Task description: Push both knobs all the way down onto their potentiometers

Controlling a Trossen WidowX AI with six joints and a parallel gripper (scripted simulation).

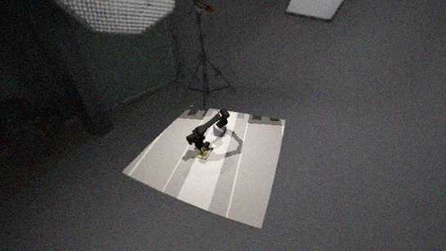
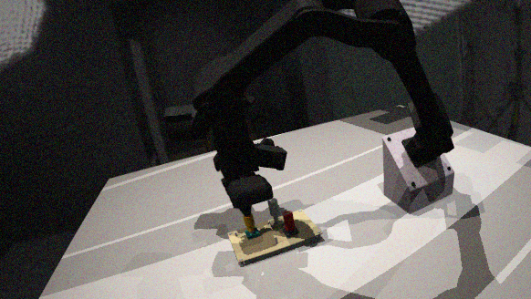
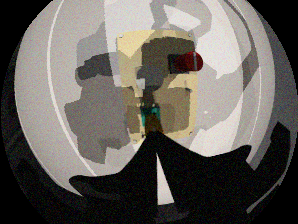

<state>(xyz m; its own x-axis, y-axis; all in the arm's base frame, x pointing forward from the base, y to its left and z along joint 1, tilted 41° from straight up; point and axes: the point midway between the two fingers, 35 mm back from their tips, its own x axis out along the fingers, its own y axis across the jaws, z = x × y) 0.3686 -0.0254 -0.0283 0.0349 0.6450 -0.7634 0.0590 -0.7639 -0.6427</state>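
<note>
Right now the yellow knob is 1 cm below my gripper tip. From my gripper tip the other things lie so: red knob: 7 cm behind, 4 cm to the left, 1 cm below.
</note>
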